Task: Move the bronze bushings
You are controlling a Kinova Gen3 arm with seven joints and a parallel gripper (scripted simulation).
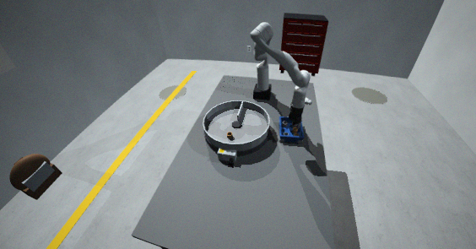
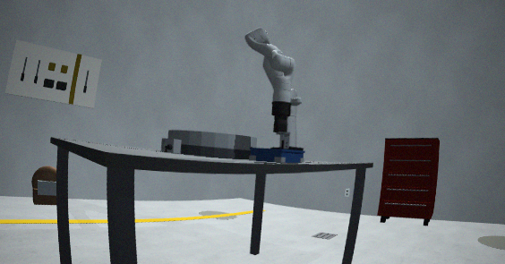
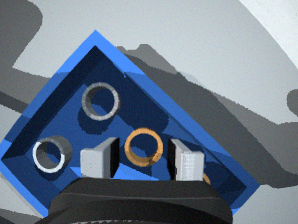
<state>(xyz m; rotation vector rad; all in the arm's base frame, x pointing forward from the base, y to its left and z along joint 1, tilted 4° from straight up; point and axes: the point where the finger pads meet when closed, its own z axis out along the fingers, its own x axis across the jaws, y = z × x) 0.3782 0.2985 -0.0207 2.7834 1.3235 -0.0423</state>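
Now: hand 10 mm short of the blue crate, 30 mm to the left of it and 50 mm above it. Round my hand: turntable (90 mm ahead, 370 mm to the right, 20 mm below).
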